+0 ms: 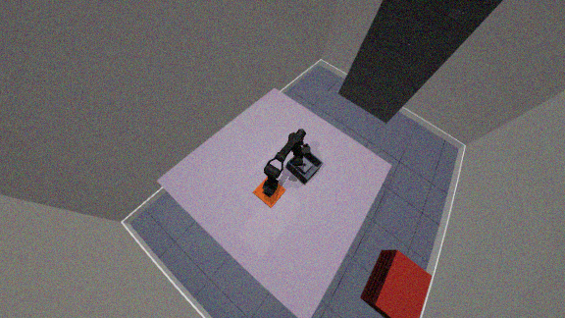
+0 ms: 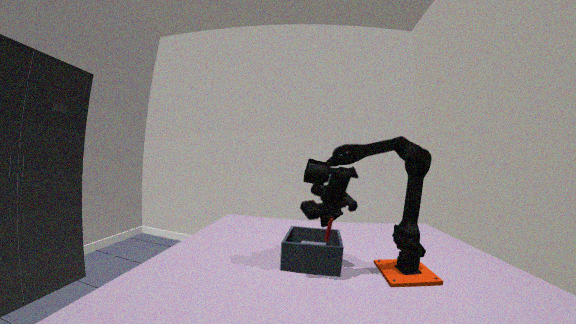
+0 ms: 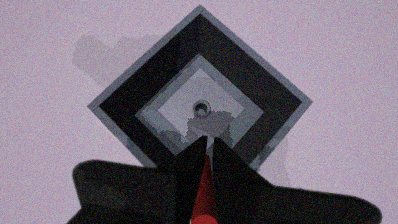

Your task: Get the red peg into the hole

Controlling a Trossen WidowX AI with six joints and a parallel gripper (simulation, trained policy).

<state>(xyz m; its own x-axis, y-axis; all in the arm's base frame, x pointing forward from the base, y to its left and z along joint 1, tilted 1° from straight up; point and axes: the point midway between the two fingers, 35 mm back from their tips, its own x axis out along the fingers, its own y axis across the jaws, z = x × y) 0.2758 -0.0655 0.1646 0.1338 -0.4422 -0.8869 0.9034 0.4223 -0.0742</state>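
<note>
The plate lies 2 cm ahead of my gripper tip, 3 cm to the right of it and 10 cm below it. The rest, counted from my gripper tip: grey box: 2 cm ahead, 3 cm to the right, 11 cm below; red peg: 1 cm behind, 3 cm to the left.
</note>
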